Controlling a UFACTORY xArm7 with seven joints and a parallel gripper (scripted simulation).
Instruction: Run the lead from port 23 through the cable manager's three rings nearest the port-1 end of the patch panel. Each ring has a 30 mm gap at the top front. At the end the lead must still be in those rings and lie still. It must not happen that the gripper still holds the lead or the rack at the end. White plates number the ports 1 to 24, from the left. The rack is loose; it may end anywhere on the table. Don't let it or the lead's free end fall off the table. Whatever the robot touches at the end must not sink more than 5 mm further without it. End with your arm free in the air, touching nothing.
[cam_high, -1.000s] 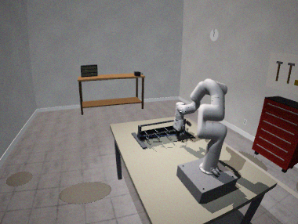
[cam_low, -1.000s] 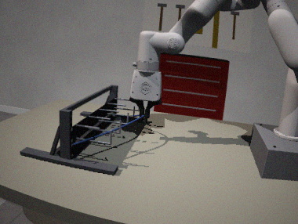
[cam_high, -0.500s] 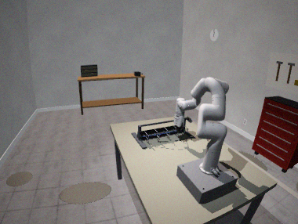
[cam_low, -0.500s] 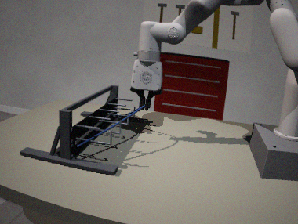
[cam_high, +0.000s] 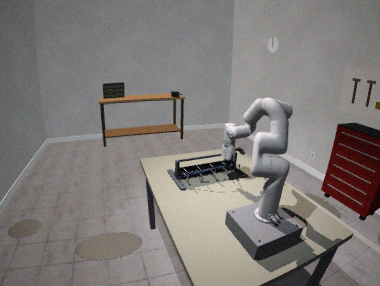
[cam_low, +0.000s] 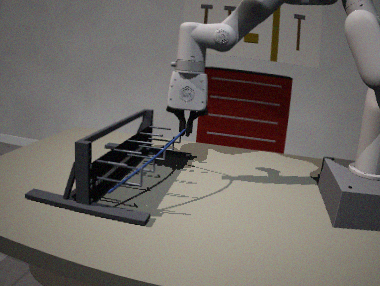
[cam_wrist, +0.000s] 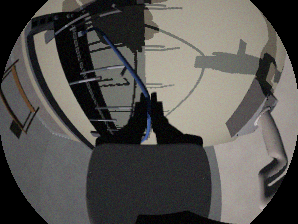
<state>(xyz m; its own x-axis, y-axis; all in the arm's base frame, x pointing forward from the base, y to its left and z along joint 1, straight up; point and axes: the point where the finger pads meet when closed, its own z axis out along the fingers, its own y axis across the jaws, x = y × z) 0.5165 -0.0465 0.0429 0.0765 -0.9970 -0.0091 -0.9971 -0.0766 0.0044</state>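
My gripper is now 150 mm short of the rack, 80 mm to the right of it and 60 mm above it.
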